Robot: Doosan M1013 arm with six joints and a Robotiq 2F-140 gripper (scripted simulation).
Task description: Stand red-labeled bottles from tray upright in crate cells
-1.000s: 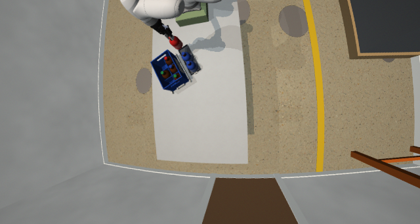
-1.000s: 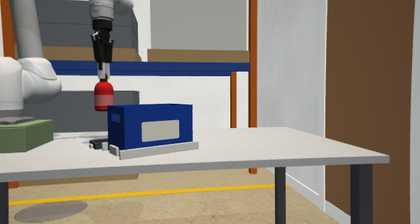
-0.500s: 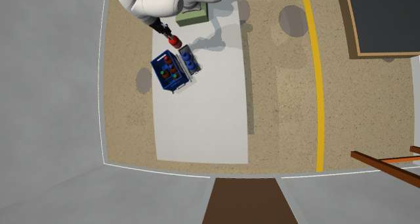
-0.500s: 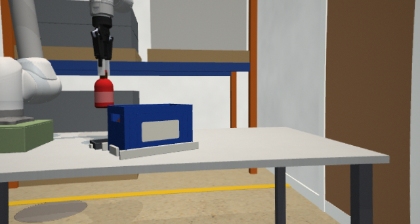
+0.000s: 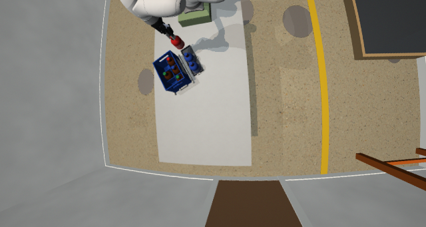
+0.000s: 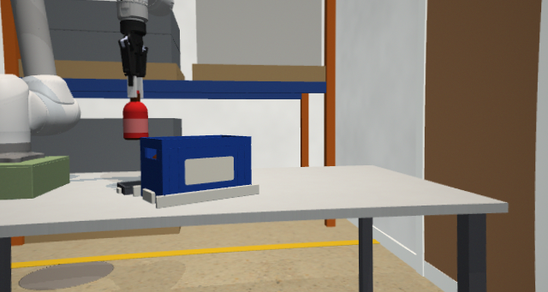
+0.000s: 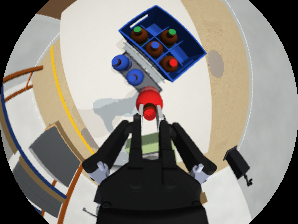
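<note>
Now: the red-labeled bottle 90 mm below my hand. From my hand the other things lie so: blue crate 250 mm below, 190 mm ahead, 100 mm to the right.
</note>
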